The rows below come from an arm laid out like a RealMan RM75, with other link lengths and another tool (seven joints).
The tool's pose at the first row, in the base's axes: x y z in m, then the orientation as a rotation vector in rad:
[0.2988, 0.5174, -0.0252, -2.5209, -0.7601, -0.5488]
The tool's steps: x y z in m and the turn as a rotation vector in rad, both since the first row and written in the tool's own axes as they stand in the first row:
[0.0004, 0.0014, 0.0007, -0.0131, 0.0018, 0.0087]
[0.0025, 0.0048, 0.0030, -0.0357, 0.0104, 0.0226]
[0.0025, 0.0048, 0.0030, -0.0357, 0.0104, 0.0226]
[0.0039, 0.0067, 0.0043, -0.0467, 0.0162, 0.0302]
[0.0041, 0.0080, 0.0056, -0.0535, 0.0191, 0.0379]
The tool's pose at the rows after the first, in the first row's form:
[0.3001, 0.5169, -0.0260, -2.5342, -0.7469, -0.5548]
[0.3043, 0.5164, -0.0279, -2.5542, -0.7233, -0.5722]
[0.3043, 0.5164, -0.0279, -2.5542, -0.7233, -0.5722]
[0.3068, 0.5162, -0.0288, -2.5632, -0.7100, -0.5824]
[0.3080, 0.5160, -0.0302, -2.5698, -0.6980, -0.5868]

